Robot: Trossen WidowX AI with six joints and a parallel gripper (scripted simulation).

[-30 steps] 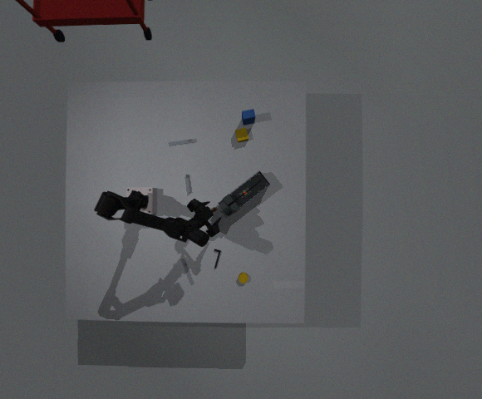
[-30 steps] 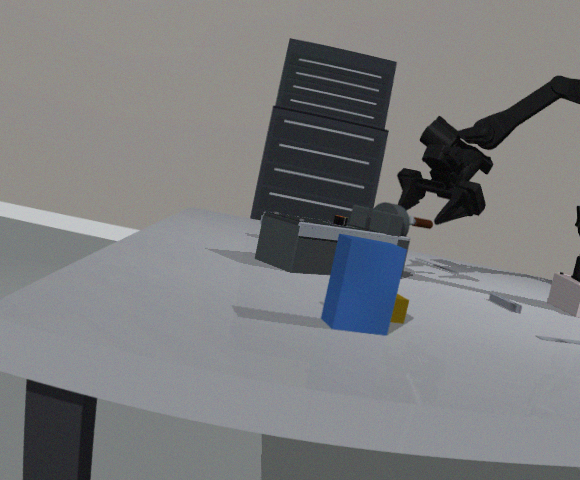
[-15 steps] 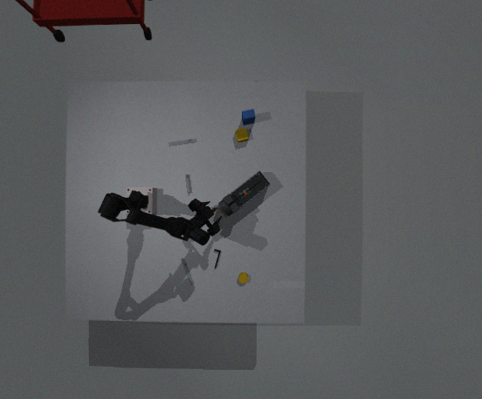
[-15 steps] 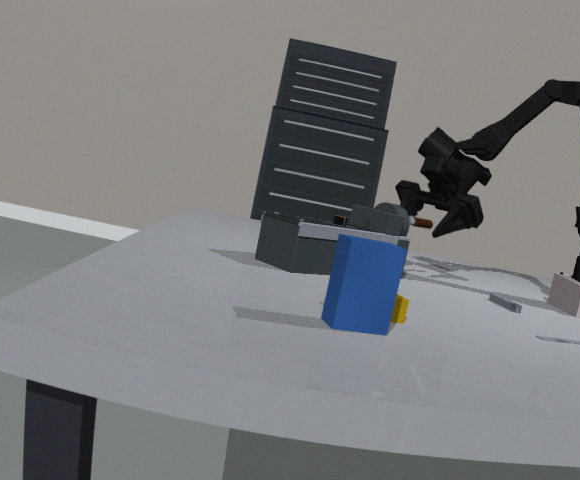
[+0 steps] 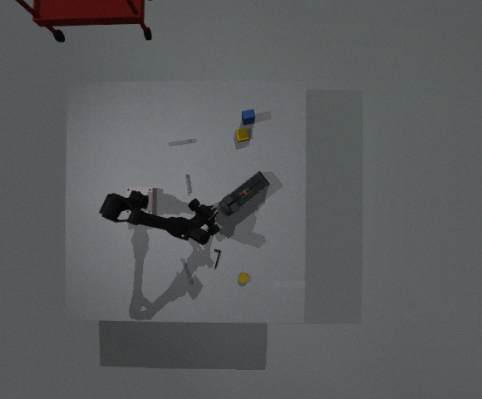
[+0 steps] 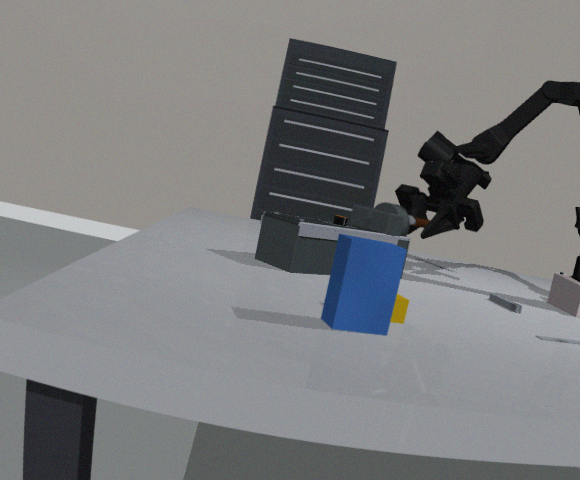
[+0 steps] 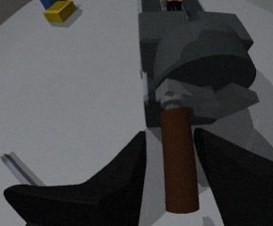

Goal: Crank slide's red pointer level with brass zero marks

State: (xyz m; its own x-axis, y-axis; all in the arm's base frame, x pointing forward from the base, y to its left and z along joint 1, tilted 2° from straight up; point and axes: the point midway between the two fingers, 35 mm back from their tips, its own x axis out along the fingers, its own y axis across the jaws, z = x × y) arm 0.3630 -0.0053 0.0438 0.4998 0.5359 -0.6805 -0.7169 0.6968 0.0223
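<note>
My gripper tip is 2 cm below the brown crank handle, 1 cm to the left of it and 1 cm past it. Round my gripper tip: red pointer (14 cm ahead, 10 cm to the left); black hex key (24 cm to the right, 8 cm below, 3 cm ahead); yellow block (40 cm to the left, 8 cm ahead, 7 cm below).
</note>
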